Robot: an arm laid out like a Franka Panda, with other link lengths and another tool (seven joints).
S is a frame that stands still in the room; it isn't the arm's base.
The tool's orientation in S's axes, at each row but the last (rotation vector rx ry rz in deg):
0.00 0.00 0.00
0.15 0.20 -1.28
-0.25 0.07 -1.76
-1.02 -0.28 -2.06
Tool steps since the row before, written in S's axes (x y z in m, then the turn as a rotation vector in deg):
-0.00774 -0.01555 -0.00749 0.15 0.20 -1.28
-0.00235 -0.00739 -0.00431 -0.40 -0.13 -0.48
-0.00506 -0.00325 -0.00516 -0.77 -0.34 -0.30
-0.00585 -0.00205 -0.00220 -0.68 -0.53 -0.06
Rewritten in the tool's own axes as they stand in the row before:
-0.00774 -0.01555 -0.00749 0.15 0.20 -1.28
-0.00217 -0.00745 -0.00430 -0.40 -0.14 -0.48
-0.00495 -0.00338 -0.00518 -0.76 -0.36 -0.30
-0.00578 -0.00222 -0.00221 -0.66 -0.55 -0.07

